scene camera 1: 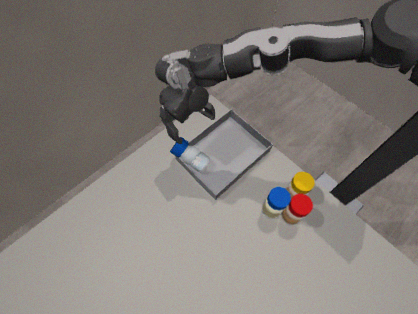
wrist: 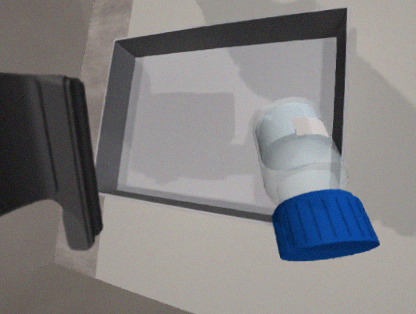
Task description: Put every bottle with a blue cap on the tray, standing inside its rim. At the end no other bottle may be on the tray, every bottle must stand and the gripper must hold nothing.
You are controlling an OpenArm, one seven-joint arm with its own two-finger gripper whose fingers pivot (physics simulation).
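A clear bottle with a blue cap (scene camera 1: 190, 153) (wrist: 302, 150) lies tipped in a corner of the grey tray (scene camera 1: 252, 131) (wrist: 112, 125), its base inside and its capped end leaning out over the rim. A second blue-capped bottle (scene camera 1: 278, 199) stands on the table, outside the tray. My gripper (scene camera 1: 195, 128) is open and empty above the tray's edge. In the scene view one fingertip overlaps the tipped bottle's cap; whether they touch is unclear. The wrist view shows one finger at the left, apart from the bottle; the other finger does not show there.
A yellow-capped bottle (scene camera 1: 303, 183) and a red-capped bottle (scene camera 1: 300, 206) stand close beside the second blue-capped one, on the table (scene camera 1: 125, 240). A dark post (scene camera 1: 380, 157) rises at the right. The table's edge runs close behind the tray and gripper.
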